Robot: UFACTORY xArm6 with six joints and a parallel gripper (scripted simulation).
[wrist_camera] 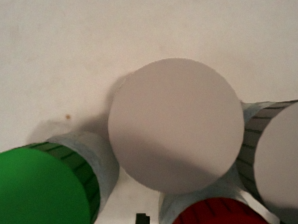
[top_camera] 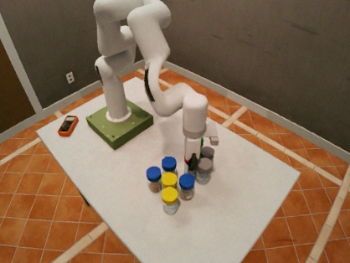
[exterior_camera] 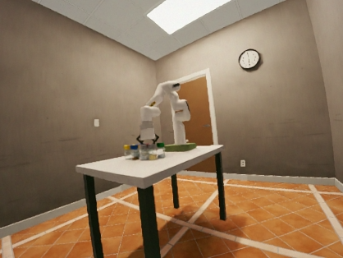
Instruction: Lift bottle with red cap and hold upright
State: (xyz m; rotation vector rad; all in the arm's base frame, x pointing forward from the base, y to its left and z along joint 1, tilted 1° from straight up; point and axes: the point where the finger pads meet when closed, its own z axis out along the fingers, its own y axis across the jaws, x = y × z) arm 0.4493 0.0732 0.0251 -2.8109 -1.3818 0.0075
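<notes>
Now: hand 4 cm above the red-capped bottle. From my hand the other things lie so: green-capped bottle (5 cm behind, 7 cm to the left, 4 cm below); then grey-capped bottle (2 cm ahead, 6 cm to the left, 4 cm below).
</notes>
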